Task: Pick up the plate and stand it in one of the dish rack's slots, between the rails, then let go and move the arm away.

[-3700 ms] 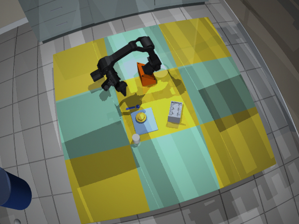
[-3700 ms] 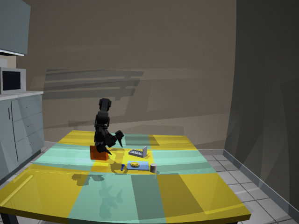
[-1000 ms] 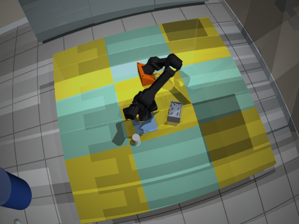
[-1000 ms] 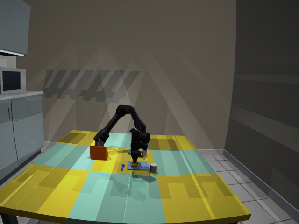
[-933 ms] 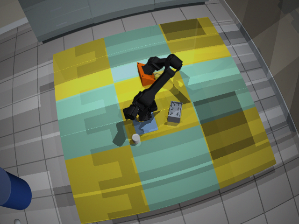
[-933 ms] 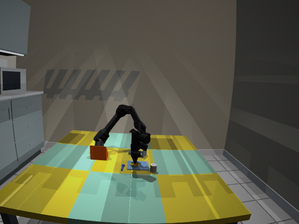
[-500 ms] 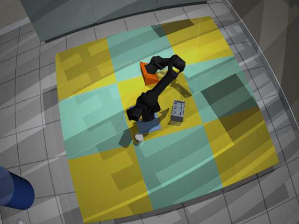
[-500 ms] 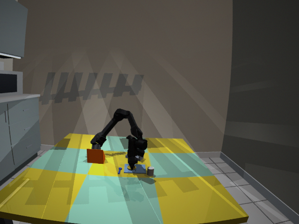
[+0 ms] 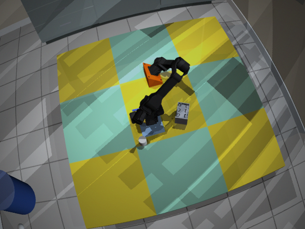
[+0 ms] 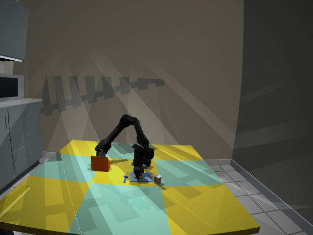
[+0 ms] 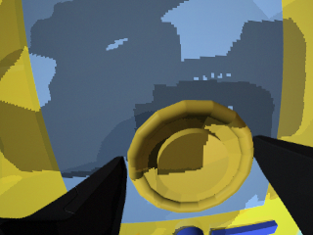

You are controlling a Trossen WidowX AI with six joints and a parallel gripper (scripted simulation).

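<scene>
Now: gripper tip 2 cm short of the blue mat, 1 cm to the right of it and 1 cm above it. The rest, counted from my gripper tip: white cup 12 cm ahead, 7 cm to the right, 2 cm above; blue spoon 8 cm behind, 2 cm to the right; round yellow plate 1 cm above.
</scene>
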